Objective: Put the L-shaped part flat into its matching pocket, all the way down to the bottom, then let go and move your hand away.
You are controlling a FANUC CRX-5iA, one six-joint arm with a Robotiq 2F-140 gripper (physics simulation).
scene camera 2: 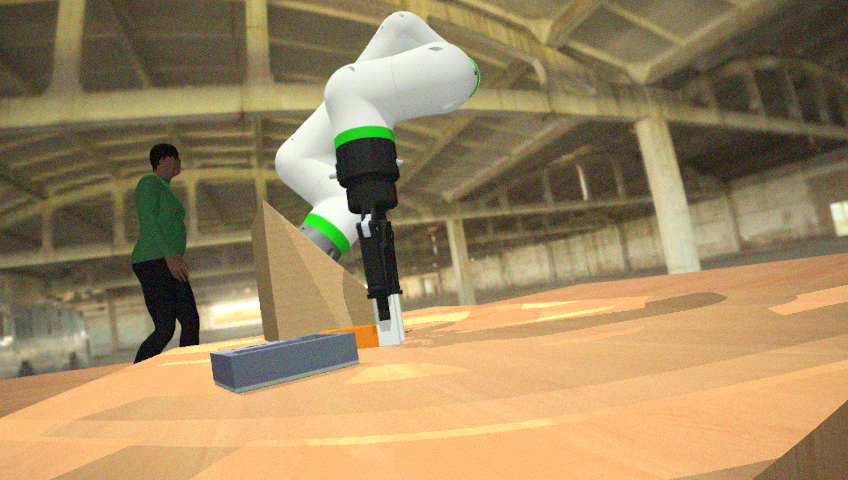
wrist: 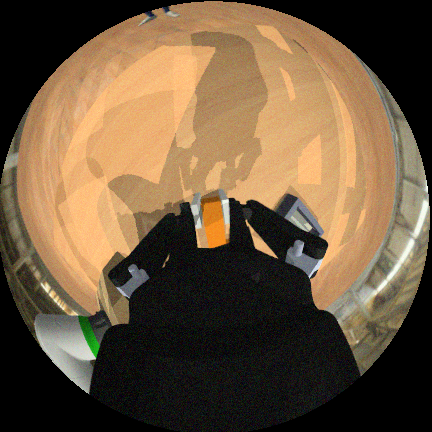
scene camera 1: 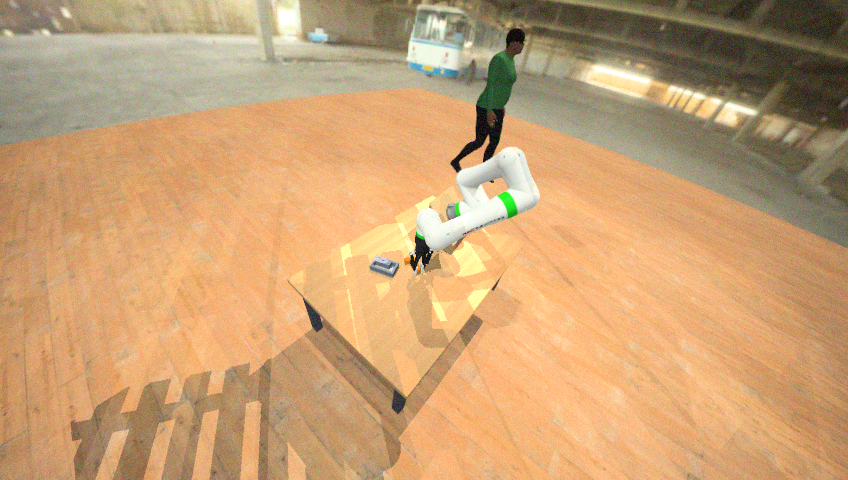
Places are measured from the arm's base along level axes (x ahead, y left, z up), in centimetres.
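Pixels of known places: gripper, fingertip midpoint: (scene camera 2: 393, 343) (wrist: 209, 198) (scene camera 1: 417, 273); arm's base at its link origin: (scene camera 2: 305, 259) (scene camera 1: 453, 214).
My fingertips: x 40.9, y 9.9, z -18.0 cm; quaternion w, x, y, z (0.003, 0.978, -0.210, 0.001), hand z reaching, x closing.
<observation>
Ahead of a thing's pixels: the offset from my fingertips to its top centre. Level surfaces: height alone.
The orange L-shaped part {dy -5.4, dx -0.8, dz +3.0 cm} (scene camera 1: 408, 260) (scene camera 2: 367, 336) (wrist: 214, 225) is low at the table top, with one arm between the fingers. The gripper's body hides much of it in the wrist view. My gripper (scene camera 1: 418, 270) (scene camera 2: 390, 339) (wrist: 209, 198) points down and is shut on the part, its fingertips at table height. The grey-blue block with the pocket {dy -14.9, dx +12.0, dz +3.7 cm} (scene camera 1: 384, 271) (scene camera 2: 285, 364) (wrist: 310, 217) stands on the table beside the gripper, apart from the part. Its recess shows in scene camera 1 and the wrist view, partly behind a finger linkage in the latter.
The wooden table {dz +0.0 cm} (scene camera 1: 380, 350) carries the arm (scene camera 1: 476, 224) (scene camera 2: 386, 83) and a tall wooden wedge-like block (scene camera 2: 291, 285) near the arm's base. A person in a green top (scene camera 1: 498, 80) (scene camera 2: 159, 220) is on the floor behind the table.
</observation>
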